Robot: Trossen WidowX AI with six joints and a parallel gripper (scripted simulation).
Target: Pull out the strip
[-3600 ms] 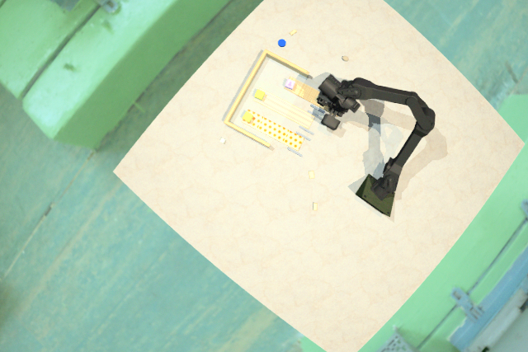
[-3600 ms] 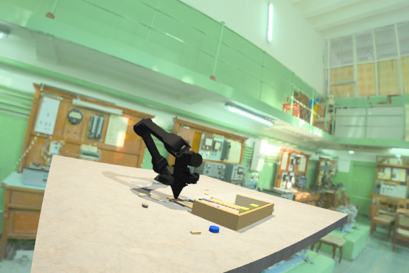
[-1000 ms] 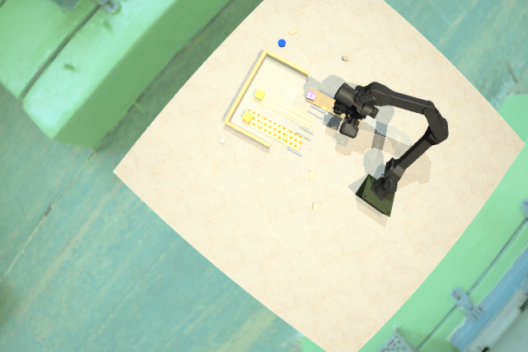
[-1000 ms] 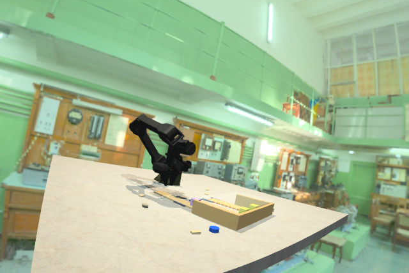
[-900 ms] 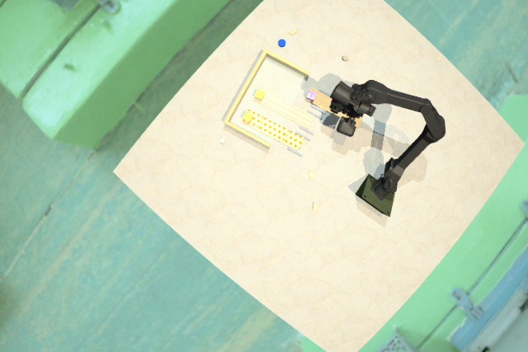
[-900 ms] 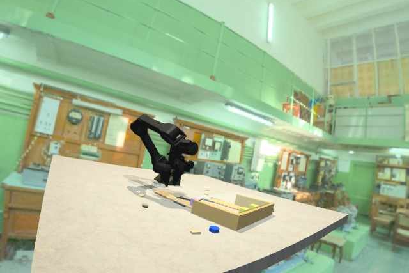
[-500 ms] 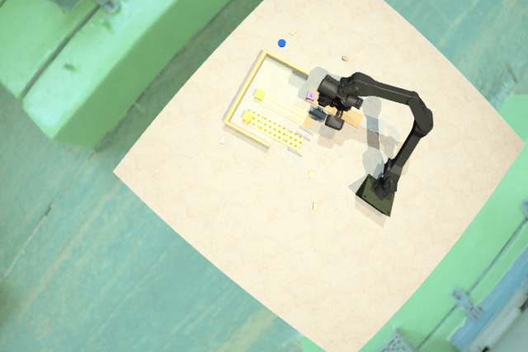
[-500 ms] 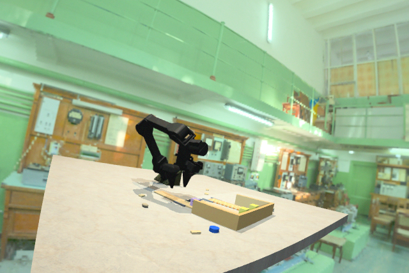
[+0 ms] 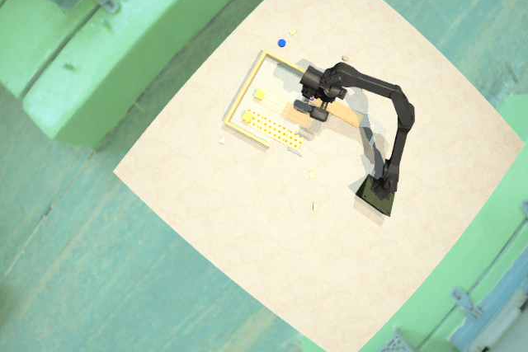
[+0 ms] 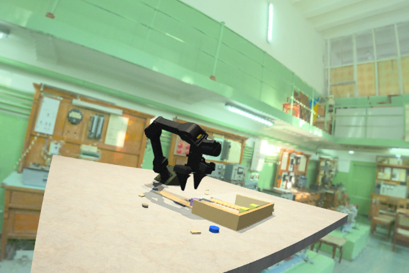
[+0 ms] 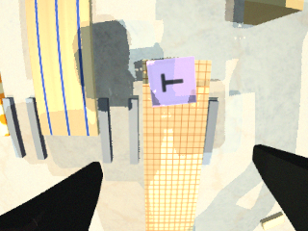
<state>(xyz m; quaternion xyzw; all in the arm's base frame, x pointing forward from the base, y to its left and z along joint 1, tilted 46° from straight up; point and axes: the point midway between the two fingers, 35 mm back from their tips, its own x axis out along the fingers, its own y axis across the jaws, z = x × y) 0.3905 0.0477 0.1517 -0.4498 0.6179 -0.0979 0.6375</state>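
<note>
The lilac cube is 4 cm below my gripper tip, 4 cm ahead of it and 2 cm to the left of it. From my gripper tip the other things lie so: blue disc 27 cm ahead, 6 cm below, 5 cm to the right.
</note>
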